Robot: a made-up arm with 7 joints.
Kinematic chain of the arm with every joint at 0, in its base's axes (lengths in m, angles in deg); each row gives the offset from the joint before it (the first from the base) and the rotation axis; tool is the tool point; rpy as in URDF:
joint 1: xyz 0 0 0.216 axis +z
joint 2: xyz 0 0 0 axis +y
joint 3: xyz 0 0 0.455 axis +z
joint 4: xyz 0.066 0 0 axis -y
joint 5: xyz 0.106 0 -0.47 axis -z
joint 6: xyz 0 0 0 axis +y
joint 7: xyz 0.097 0 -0.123 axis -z
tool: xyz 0 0 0 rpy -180 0 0
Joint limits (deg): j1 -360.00..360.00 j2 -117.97..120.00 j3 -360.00..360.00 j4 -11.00..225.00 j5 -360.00..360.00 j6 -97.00..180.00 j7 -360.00..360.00
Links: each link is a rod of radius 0.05 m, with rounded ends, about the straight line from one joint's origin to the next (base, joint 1, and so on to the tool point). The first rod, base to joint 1, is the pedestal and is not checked.
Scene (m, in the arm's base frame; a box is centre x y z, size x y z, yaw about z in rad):
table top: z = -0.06
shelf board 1: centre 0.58 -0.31 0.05 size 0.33 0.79 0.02 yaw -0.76
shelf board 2: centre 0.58 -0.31 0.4 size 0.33 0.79 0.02 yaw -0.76
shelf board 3: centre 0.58 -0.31 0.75 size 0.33 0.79 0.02 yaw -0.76
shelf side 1: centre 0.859 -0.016 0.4 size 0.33 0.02 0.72 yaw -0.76
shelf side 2: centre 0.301 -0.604 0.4 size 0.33 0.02 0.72 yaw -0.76
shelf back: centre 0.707 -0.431 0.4 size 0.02 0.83 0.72 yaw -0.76
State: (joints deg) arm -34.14 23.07 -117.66 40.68 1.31 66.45 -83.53
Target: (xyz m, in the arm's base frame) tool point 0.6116 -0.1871 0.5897
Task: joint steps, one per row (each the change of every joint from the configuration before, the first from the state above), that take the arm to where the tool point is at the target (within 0.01 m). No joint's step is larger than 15 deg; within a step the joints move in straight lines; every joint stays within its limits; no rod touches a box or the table.
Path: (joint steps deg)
1: 13.31 4.79 -1.69 -0.69 0.27 -1.33 4.37
2: 13.32 4.79 -1.68 -0.69 0.27 -1.32 4.36
3: 13.31 4.79 -1.69 -0.69 0.27 -1.33 4.37
4: 13.32 4.79 -1.68 -0.69 0.27 -1.33 4.36
5: 13.31 4.79 -1.69 -0.68 0.28 -1.32 4.37
6: 13.31 4.79 -1.69 -0.69 0.27 -1.33 4.36
7: 10.36 9.91 -0.89 7.24 -1.51 9.77 -8.73
8: 10.36 9.91 -0.90 7.25 -1.51 9.77 -8.73
9: 10.35 9.91 -0.90 7.25 -1.50 9.76 -8.73
10: -11.39 -8.04 8.72 9.65 1.81 -7.78 0.00
11: -11.39 -8.04 8.73 9.66 1.82 -7.78 0.00

